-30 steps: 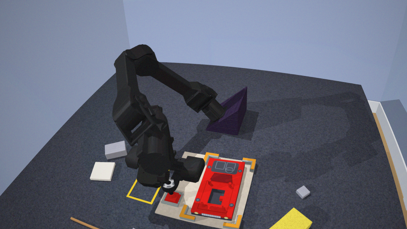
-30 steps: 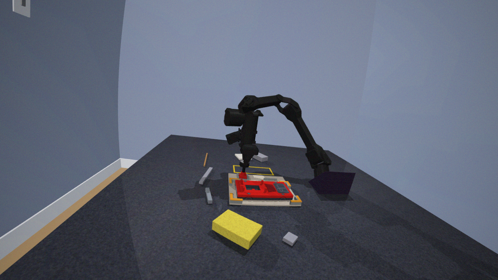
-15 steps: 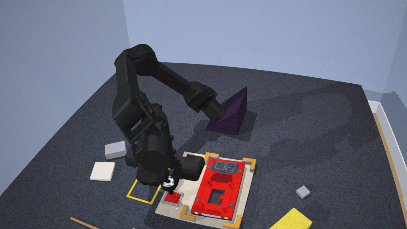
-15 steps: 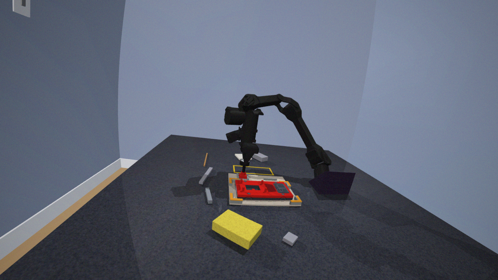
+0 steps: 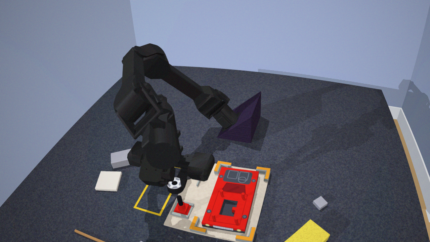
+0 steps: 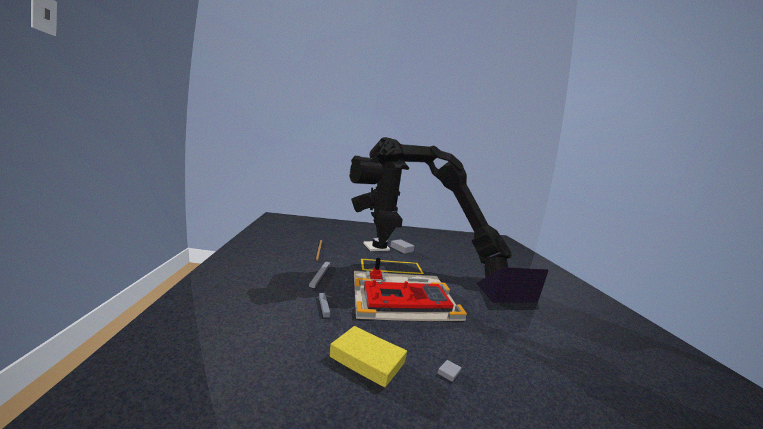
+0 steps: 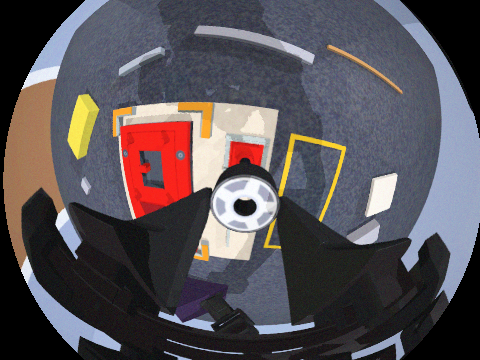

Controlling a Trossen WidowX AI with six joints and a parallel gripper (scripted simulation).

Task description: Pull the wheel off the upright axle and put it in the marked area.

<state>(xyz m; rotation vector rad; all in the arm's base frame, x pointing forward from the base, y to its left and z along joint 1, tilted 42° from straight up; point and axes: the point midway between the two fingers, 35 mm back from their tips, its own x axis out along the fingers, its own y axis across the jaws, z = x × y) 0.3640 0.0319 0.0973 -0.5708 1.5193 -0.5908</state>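
Right now the black upright axle is 7 cm below my gripper tip. Also, from my gripper tip: white tile (3 cm behind, 26 cm to the right, 10 cm below); then wooden stick (17 cm ahead, 17 cm to the right, 10 cm below); then wheel (right at my gripper tip).
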